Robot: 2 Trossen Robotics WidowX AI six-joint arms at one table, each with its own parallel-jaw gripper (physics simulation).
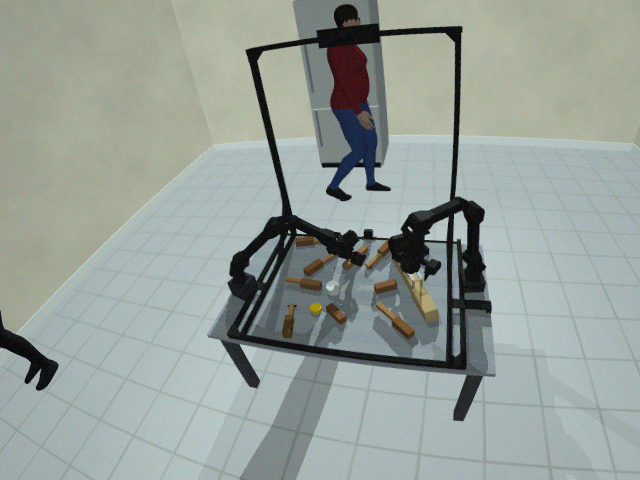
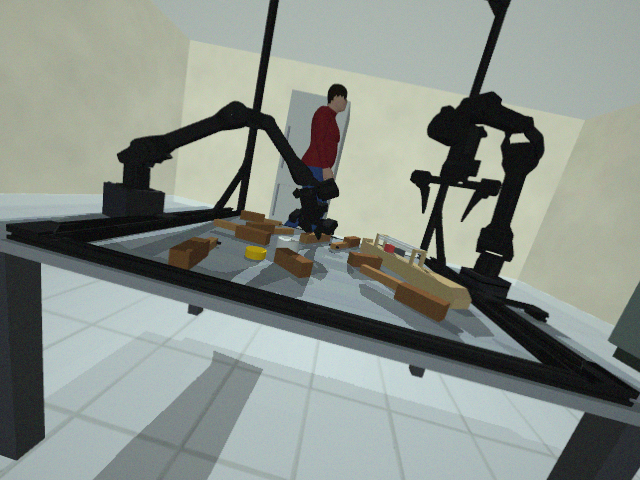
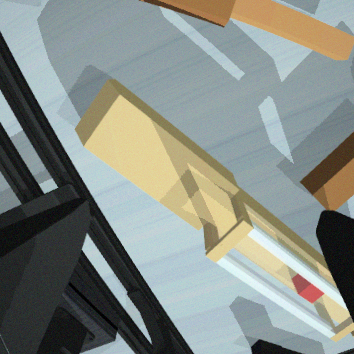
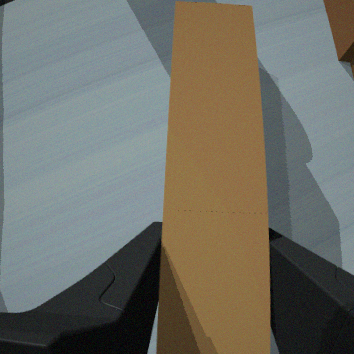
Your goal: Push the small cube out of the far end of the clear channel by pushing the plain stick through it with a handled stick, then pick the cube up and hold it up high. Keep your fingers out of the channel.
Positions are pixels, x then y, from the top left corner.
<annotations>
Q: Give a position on a tan wooden base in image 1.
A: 427,308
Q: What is my left gripper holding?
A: Nothing.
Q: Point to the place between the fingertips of my right gripper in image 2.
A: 315,238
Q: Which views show my left gripper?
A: Image 1, image 2 and image 3 only.
</annotations>
